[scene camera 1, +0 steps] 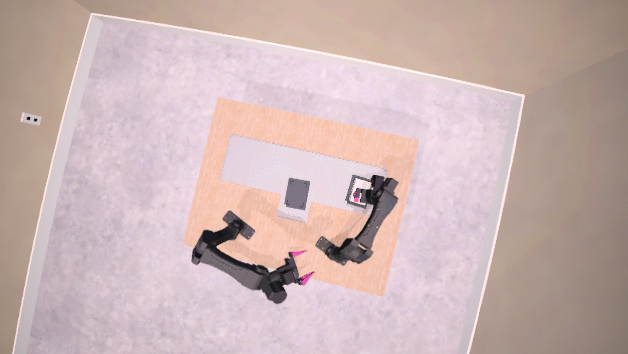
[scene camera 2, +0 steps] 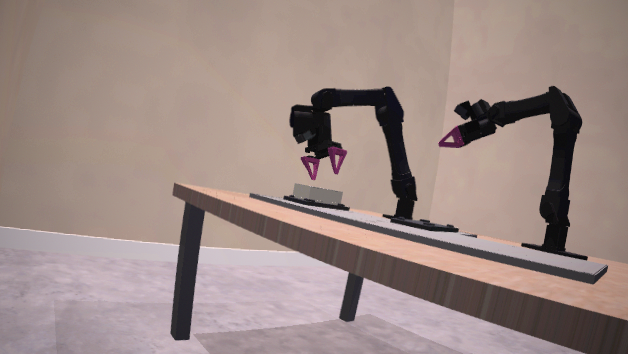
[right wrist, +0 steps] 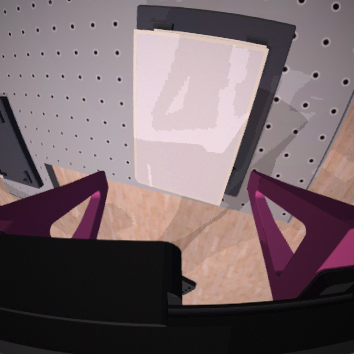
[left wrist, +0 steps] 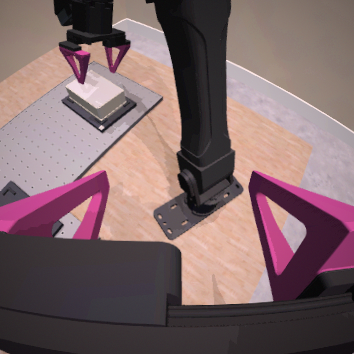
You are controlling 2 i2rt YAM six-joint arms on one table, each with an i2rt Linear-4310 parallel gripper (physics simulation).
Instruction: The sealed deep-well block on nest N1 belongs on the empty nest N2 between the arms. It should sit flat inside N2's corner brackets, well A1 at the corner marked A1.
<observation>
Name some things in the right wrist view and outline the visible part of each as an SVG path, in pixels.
The right gripper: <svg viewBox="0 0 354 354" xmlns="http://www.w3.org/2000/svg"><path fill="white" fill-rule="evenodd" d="M0 205L0 352L3 354L350 354L354 352L354 205L288 184L256 170L251 170L247 191L272 300L221 304L182 304L181 251L175 244L162 240L96 239L108 190L104 170L99 170L67 184ZM264 196L304 224L305 235L294 253L277 227ZM91 195L81 221L71 238L51 237L51 224Z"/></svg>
A deep-well block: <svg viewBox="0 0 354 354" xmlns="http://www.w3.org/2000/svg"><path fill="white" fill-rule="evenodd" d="M133 29L134 178L146 185L219 205L240 145L269 48L266 48L266 45L191 32L155 28L153 30Z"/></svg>
</observation>
